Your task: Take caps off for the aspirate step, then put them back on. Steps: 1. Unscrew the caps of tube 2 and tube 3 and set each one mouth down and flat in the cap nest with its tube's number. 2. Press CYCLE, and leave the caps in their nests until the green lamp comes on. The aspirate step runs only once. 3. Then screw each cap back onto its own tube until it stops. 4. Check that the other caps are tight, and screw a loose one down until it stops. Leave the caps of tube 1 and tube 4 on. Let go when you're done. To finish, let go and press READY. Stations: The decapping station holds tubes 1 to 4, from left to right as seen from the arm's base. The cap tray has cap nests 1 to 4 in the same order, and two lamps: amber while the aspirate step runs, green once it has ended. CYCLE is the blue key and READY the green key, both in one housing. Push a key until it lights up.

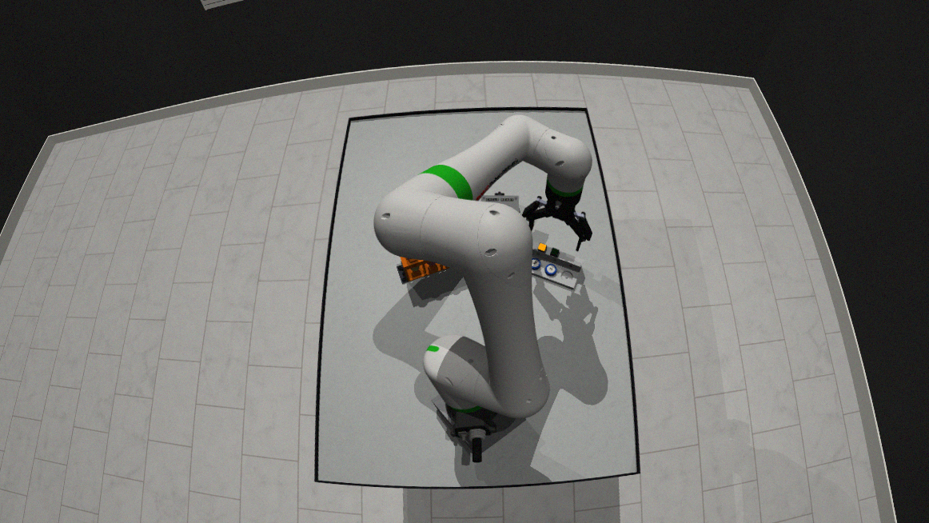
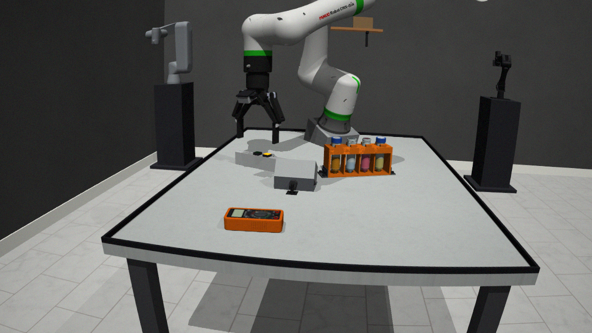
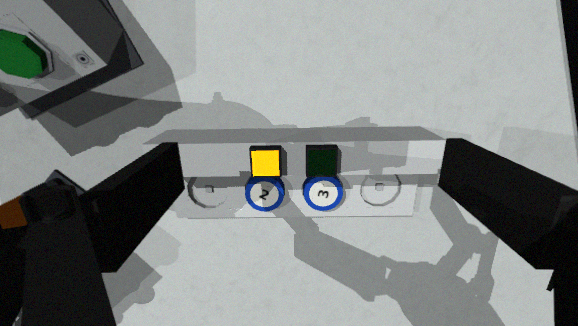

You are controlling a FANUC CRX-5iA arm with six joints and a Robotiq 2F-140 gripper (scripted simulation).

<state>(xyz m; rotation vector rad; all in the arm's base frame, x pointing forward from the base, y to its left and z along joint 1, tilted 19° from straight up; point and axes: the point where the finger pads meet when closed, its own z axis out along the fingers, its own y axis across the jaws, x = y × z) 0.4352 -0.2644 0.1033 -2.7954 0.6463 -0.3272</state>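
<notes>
Now: hand 9 cm above the cap 2, 6 cm to the right of it and 4 cm past it. Round my hand: cap 3: 9 cm below, 6 cm behind, 1 cm to the left; then green key: 13 cm to the left, 12 cm ahead, 4 cm below; then grey key housing: 15 cm to the left, 14 cm ahead, 5 cm below.
</notes>
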